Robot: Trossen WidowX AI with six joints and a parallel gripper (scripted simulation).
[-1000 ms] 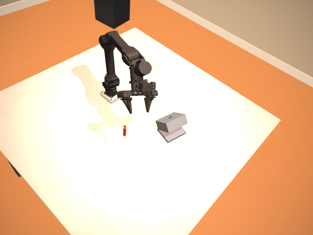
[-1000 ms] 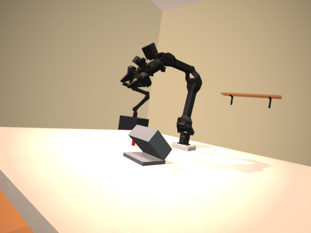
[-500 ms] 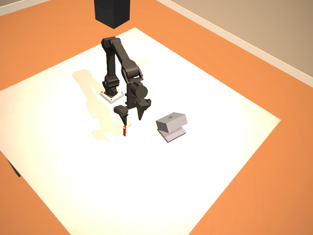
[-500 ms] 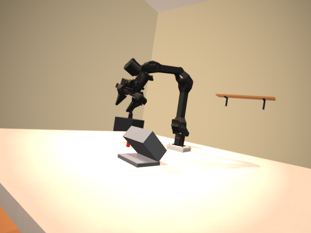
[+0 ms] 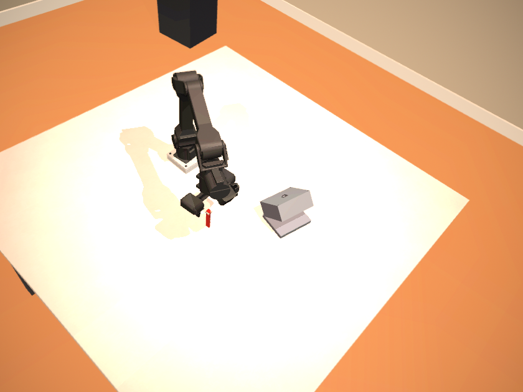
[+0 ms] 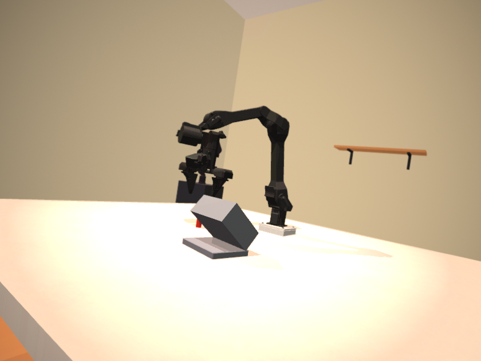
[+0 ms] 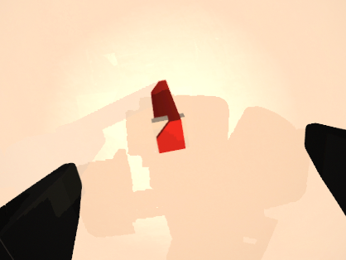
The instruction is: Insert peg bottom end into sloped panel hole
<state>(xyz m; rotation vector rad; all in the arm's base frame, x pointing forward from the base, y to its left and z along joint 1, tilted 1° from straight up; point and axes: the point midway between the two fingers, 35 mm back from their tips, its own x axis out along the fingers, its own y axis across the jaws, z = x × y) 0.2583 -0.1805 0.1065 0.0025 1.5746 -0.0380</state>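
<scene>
Now: the red peg 50 mm below my gripper tip and 10 mm to the left of it. From my gripper tip the other things lie so: grey base plate (200 mm to the left, 180 mm ahead, 100 mm below); then grey sloped panel (200 mm to the left, 170 mm ahead, 30 mm below).
</scene>
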